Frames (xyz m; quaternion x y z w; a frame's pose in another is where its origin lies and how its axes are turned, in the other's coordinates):
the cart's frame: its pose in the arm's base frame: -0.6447 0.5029 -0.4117 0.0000 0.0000 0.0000 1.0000
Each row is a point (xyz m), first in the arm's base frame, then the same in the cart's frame.
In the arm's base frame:
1: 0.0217 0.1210 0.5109
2: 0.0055 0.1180 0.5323
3: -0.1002 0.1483 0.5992
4: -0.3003 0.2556 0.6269
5: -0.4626 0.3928 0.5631
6: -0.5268 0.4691 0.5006
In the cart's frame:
1: 0.6664 -0.3819 0.9226
2: 0.6502 -0.3849 0.9440
3: 0.5445 -0.3546 1.0109
4: 0.3444 -0.2473 1.0386
5: 0.1821 -0.1101 0.9748
6: 0.1179 -0.0338 0.9123

